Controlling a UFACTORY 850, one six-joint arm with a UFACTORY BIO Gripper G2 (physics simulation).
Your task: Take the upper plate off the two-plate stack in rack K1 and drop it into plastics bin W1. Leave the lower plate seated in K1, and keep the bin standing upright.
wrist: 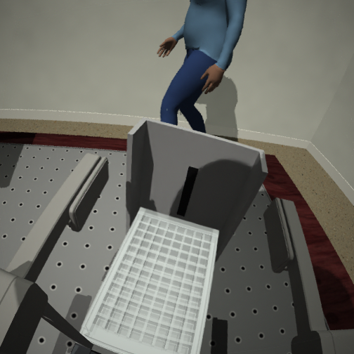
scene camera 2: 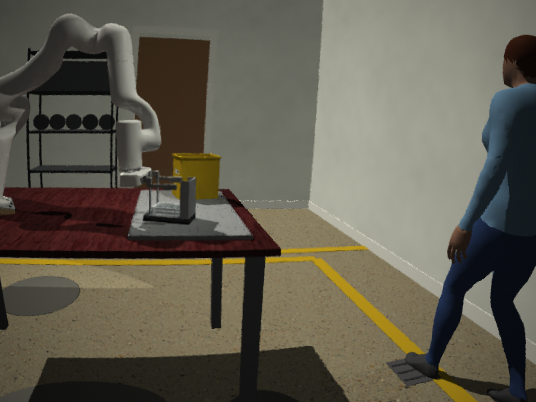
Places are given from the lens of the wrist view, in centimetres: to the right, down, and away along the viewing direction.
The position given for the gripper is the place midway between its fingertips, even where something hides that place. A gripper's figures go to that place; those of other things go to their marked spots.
gripper (wrist: pixel 191 186): 1, 1, 13
pale plate (wrist: pixel 157 287): -2, 9, 15
